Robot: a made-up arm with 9 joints. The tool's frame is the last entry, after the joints. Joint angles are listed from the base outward.
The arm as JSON. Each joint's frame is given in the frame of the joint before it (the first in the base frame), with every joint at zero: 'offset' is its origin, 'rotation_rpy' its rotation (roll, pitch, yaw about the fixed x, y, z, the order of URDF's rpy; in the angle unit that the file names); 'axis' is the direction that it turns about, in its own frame. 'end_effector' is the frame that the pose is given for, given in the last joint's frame.
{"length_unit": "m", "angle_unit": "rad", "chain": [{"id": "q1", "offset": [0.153, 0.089, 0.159], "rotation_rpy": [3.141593, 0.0, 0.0], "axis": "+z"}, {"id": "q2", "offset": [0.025, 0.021, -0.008], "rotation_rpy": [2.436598, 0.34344, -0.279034], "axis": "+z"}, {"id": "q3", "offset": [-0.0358, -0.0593, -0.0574], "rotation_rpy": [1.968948, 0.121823, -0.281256], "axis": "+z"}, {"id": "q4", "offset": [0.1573, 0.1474, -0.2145], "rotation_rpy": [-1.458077, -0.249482, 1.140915], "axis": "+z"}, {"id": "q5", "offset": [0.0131, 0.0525, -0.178], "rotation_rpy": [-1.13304, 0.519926, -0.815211], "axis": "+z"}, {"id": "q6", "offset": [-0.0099, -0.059, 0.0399], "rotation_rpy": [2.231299, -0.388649, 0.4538], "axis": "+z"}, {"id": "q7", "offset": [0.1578, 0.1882, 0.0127], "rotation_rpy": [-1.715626, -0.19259, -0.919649], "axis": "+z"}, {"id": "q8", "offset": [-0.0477, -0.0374, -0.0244], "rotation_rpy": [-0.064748, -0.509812, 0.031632], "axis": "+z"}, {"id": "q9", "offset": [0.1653, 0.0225, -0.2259], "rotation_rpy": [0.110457, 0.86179, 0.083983], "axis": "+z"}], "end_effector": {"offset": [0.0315, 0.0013, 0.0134], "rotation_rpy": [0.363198, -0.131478, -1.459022]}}
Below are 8 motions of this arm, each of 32 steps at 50 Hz.
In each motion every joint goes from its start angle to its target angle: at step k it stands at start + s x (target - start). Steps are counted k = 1, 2, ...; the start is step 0. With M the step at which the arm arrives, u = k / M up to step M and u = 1 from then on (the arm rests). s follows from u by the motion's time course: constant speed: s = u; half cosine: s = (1 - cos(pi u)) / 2; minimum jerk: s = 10 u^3 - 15 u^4 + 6 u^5.
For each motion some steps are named. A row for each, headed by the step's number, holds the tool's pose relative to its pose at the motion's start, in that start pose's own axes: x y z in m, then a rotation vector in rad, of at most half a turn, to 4 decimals.
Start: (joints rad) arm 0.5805 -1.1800 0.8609 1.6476 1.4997 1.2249 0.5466 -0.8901 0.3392
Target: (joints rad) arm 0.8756 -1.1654 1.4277 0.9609 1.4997 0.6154 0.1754 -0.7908 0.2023
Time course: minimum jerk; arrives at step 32
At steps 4, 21, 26, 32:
4: 0.0012 -0.0041 0.0031 0.0020 -0.0058 -0.0166
21: -0.0621 -0.1956 0.1455 0.1208 -0.3196 -0.7226
26: -0.1076 -0.2303 0.1708 0.1558 -0.4044 -0.8634
32: -0.1217 -0.2388 0.1769 0.1660 -0.4286 -0.9006

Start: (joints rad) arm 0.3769 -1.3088 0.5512 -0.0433 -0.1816 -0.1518 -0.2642 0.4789 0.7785
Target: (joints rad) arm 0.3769 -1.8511 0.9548 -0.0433 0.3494 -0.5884 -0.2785 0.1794 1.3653
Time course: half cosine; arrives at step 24
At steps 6, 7, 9, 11, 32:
6: -0.0035 -0.0150 0.0267 0.0099 0.0027 0.0630
7: -0.0054 -0.0203 0.0352 0.0112 0.0024 0.0824
9: -0.0110 -0.0327 0.0539 0.0104 0.0002 0.1232
11: -0.0192 -0.0469 0.0732 0.0036 -0.0043 0.1621
32: -0.0773 -0.1093 0.1365 -0.0799 -0.0292 0.2328

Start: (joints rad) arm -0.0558 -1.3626 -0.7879 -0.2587 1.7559 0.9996 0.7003 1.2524 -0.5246
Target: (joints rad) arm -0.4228 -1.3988 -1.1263 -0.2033 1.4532 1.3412 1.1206 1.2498 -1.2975
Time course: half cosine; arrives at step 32
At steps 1, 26, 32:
1: -0.0002 -0.0002 -0.0003 0.0007 -0.0010 -0.0026
26: -0.1298 -0.0331 -0.1111 0.0934 -0.2776 -0.9664
32: -0.1451 -0.0309 -0.1203 0.0873 -0.2954 -1.0483

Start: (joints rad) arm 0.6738 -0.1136 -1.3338 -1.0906 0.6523 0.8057 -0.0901 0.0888 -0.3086
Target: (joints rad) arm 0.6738 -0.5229 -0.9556 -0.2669 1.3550 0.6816 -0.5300 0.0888 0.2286
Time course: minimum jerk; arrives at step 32
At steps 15, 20, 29, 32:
15: -0.1748 0.0152 0.0603 -0.0866 -0.0359 0.6415
20: -0.2785 -0.0136 0.1136 -0.1255 -0.1306 1.0025
29: -0.3582 -0.0622 0.1672 -0.1588 -0.2778 1.2886
32: -0.3601 -0.0637 0.1686 -0.1597 -0.2824 1.2953

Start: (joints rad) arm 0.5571 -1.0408 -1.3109 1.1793 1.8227 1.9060 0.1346 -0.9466 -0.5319
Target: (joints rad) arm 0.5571 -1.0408 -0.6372 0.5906 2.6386 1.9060 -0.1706 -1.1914 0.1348
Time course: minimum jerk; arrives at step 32
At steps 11, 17, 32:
11: 0.0063 -0.0235 0.0385 0.0023 0.1384 0.0653
17: -0.0040 -0.0727 0.0816 0.0191 0.3155 0.2030
32: -0.0517 -0.1606 0.1138 0.0492 0.4705 0.4393

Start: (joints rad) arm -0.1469 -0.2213 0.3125 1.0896 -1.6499 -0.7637 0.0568 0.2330 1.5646
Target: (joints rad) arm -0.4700 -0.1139 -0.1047 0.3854 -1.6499 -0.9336 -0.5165 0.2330 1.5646
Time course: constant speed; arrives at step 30
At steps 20, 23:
20: -0.0408 -0.0675 -0.1201 0.2941 0.6118 -0.5581
23: -0.0582 -0.0750 -0.1377 0.3008 0.7057 -0.6513

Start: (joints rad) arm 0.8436 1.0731 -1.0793 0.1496 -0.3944 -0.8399 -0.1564 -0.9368 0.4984
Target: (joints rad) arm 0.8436 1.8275 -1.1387 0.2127 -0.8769 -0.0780 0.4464 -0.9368 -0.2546
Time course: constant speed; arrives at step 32
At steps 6, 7, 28, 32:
6: -0.0151 -0.0072 -0.0251 0.1304 -0.0102 -0.1024
7: -0.0176 -0.0083 -0.0291 0.1535 -0.0129 -0.1178
28: -0.0735 -0.0358 -0.1139 0.7217 -0.1394 -0.3351
32: -0.0837 -0.0430 -0.1347 0.8462 -0.1772 -0.3558

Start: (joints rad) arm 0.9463 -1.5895 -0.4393 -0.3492 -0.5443 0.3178 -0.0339 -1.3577 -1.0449
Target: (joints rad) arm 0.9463 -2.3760 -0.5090 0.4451 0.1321 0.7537 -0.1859 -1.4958 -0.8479
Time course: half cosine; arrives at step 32
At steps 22, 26, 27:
22: -0.1208 -0.0928 0.1781 -0.1419 0.3904 0.4792
26: -0.1381 -0.1006 0.2151 -0.1533 0.4537 0.5441
27: -0.1411 -0.1017 0.2219 -0.1549 0.4648 0.5553

